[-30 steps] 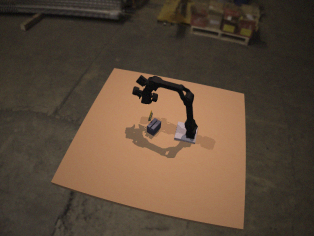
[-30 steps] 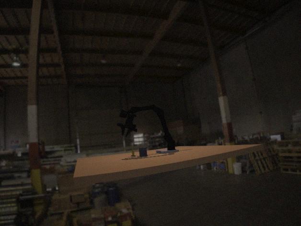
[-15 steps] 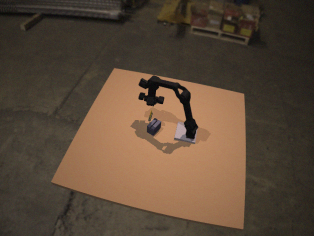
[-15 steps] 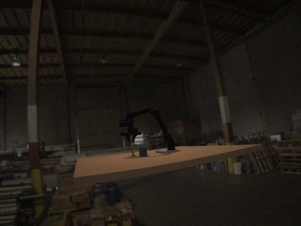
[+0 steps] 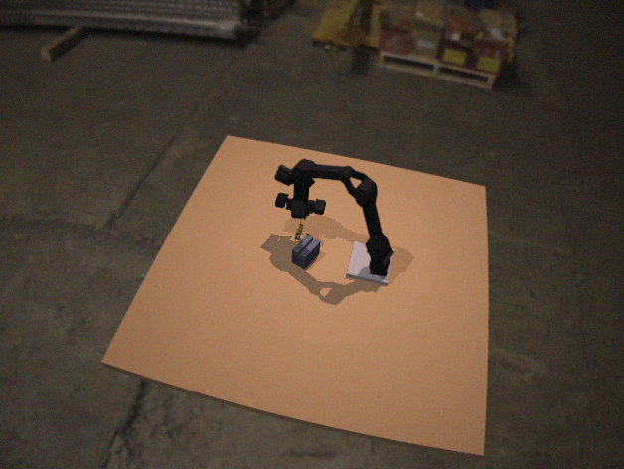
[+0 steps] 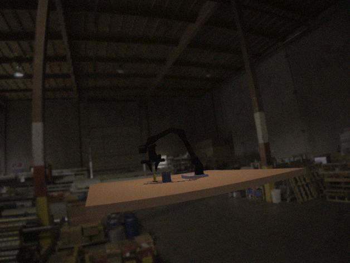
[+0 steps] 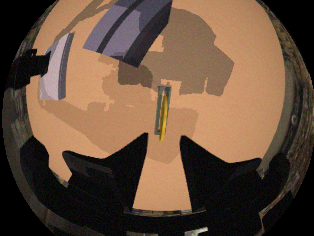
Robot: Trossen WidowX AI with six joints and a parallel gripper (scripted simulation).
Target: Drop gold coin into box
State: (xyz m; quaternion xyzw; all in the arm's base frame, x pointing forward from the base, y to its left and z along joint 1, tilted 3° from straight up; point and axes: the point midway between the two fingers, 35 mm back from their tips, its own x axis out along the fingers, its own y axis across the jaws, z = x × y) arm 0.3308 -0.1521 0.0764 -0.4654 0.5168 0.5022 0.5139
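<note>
Now: gripper tip 5 cm above the gold coin.
</note>
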